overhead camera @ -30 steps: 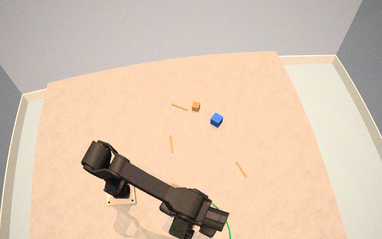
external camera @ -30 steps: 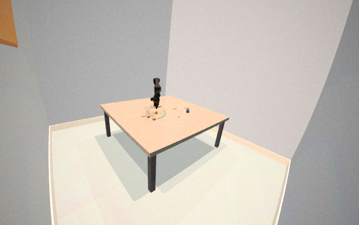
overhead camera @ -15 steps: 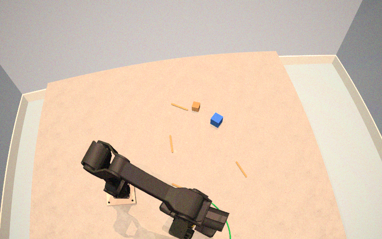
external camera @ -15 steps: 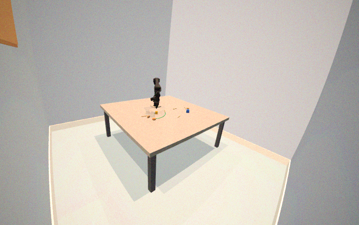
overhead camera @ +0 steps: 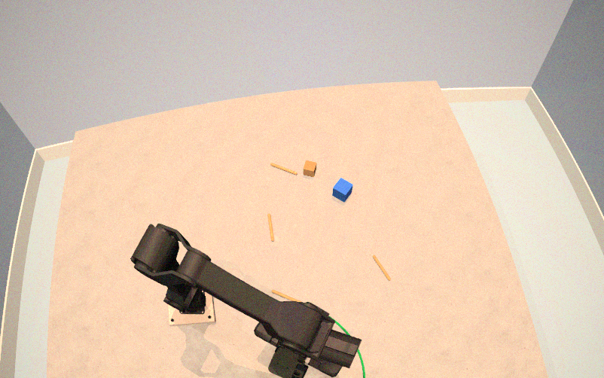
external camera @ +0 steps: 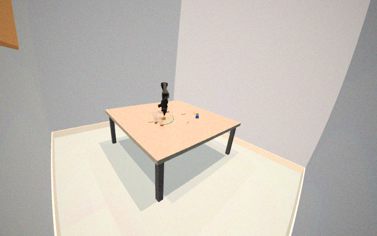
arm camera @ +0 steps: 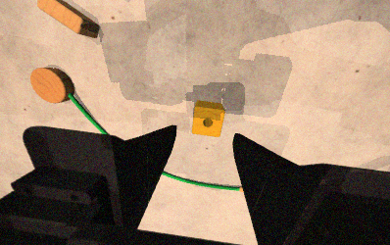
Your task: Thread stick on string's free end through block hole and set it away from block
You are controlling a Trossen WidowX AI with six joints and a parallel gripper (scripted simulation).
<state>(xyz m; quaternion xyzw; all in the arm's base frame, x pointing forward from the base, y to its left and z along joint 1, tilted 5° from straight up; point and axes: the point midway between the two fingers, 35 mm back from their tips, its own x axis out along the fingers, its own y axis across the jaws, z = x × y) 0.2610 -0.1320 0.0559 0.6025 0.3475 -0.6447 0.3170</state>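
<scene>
The yellow wooden block lies 4 cm below my gripper tip. Round my gripper tip: round wooden button (15 cm ahead, 11 cm to the right, 5 cm below); then blue cube (42 cm to the left, 13 cm ahead, 4 cm below); then orange wedge-like piece (15 cm to the right, 7 cm ahead, 4 cm below).
</scene>
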